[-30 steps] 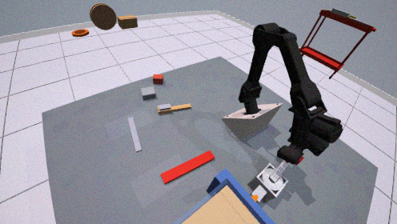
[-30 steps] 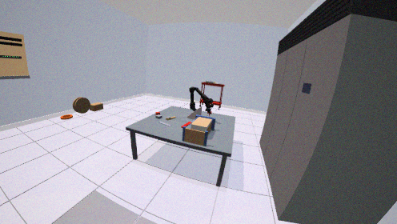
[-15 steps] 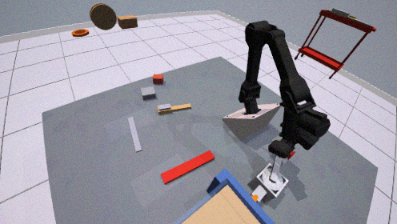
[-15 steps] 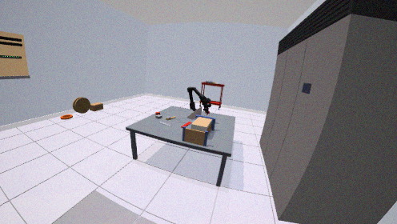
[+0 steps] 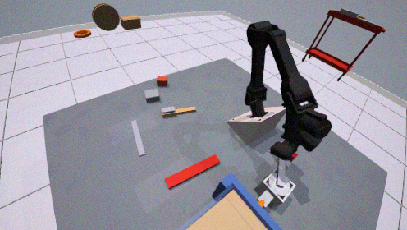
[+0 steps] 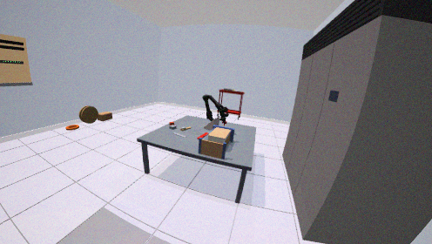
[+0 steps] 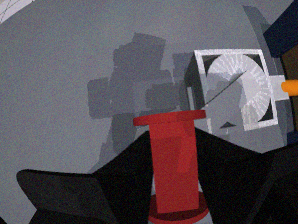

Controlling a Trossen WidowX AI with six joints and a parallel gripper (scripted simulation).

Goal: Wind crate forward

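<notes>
Now: gripper tip 70 mm short of the hand winch, 20 mm to the right of it and 100 mm above it. The rest, counted from my gripper tip: red knob 20 mm to the right; winch handle 30 mm ahead, 30 mm below; blue frame 250 mm ahead, 20 mm to the left, 30 mm below.
</notes>
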